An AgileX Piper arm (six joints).
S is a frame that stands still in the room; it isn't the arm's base.
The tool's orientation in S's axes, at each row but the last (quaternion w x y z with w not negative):
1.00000 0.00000 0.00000 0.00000
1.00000 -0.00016 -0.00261 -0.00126
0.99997 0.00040 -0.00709 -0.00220
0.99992 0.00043 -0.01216 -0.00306
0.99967 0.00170 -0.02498 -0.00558
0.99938 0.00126 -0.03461 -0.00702
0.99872 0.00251 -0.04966 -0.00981
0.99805 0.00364 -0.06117 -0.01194
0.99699 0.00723 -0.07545 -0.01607
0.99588 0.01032 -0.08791 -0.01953
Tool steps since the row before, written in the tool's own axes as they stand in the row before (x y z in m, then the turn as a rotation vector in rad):
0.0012 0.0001 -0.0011 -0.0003 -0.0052 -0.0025
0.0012 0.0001 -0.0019 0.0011 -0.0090 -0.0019
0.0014 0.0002 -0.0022 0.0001 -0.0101 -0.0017
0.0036 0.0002 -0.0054 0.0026 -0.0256 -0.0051
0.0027 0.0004 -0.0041 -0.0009 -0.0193 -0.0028
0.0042 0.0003 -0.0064 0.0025 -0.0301 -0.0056
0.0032 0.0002 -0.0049 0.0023 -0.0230 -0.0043
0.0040 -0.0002 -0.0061 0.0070 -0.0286 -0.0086
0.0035 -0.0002 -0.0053 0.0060 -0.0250 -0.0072
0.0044 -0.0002 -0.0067 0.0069 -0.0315 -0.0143
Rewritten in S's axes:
0.0012 0.0001 -0.0011 -0.0003 -0.0052 -0.0025
0.0012 0.0001 -0.0019 0.0011 -0.0090 -0.0019
0.0014 0.0002 -0.0022 0.0001 -0.0101 -0.0017
0.0037 0.0002 -0.0053 0.0026 -0.0256 -0.0051
0.0029 0.0004 -0.0040 -0.0010 -0.0193 -0.0029
0.0046 0.0003 -0.0061 0.0025 -0.0301 -0.0055
0.0037 0.0002 -0.0046 0.0023 -0.0230 -0.0042
0.0047 -0.0003 -0.0056 0.0073 -0.0287 -0.0079
0.0043 -0.0003 -0.0047 0.0062 -0.0251 -0.0066
0.0055 -0.0003 -0.0058 0.0081 -0.0315 -0.0136

